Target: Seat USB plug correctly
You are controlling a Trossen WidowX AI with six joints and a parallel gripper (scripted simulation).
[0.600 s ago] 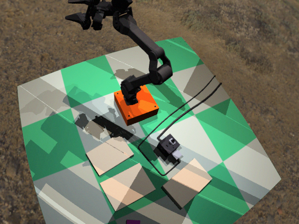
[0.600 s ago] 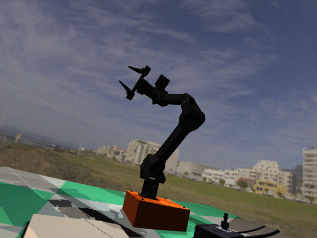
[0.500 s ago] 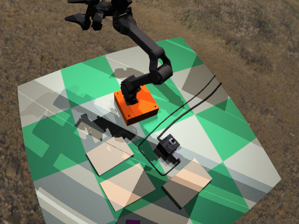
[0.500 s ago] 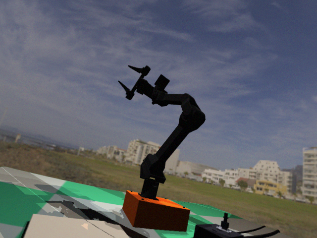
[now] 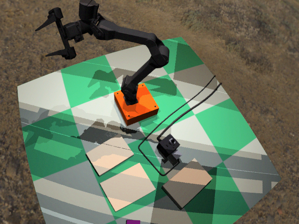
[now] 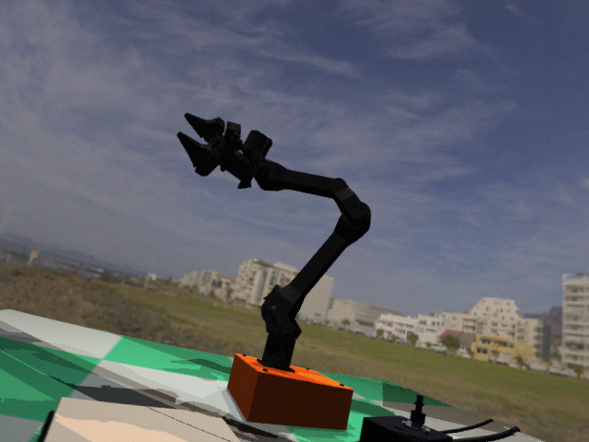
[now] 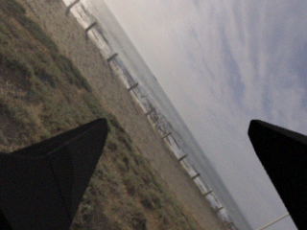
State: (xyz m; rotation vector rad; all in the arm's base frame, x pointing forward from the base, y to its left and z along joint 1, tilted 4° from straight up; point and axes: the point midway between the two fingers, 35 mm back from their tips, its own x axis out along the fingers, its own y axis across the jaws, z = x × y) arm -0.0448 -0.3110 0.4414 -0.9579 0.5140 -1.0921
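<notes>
My gripper tip is 44 cm above the USB plug, 42 cm to the right of it and 35 cm short of it. Also, from my gripper tip: purple object 63 cm ahead, 52 cm below, 10 cm to the left.
</notes>
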